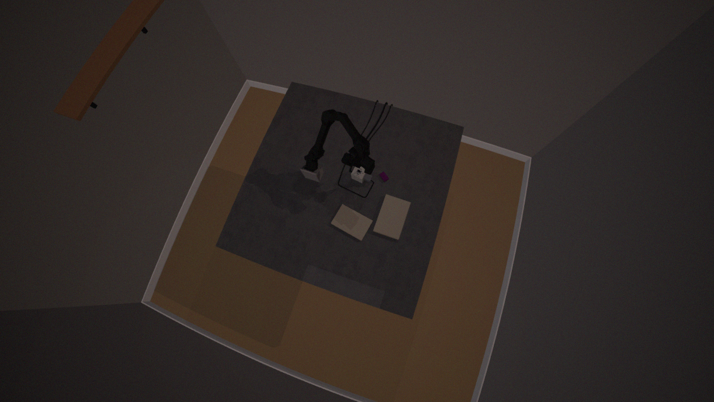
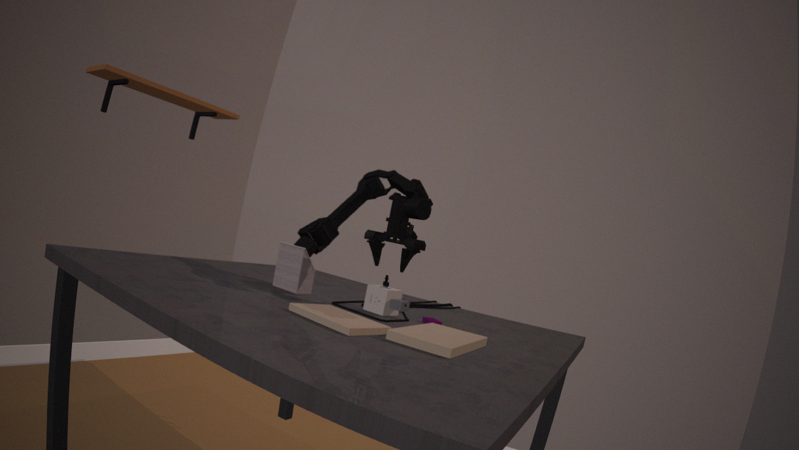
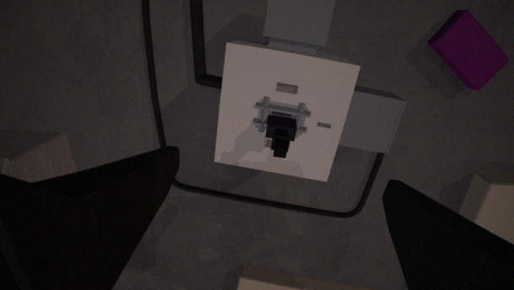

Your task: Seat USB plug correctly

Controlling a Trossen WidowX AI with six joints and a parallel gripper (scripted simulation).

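My gripper tip is 4 cm above the usb plug. Round my gripper tip: small purple block 15 cm ahead, 13 cm below, 6 cm to the left.
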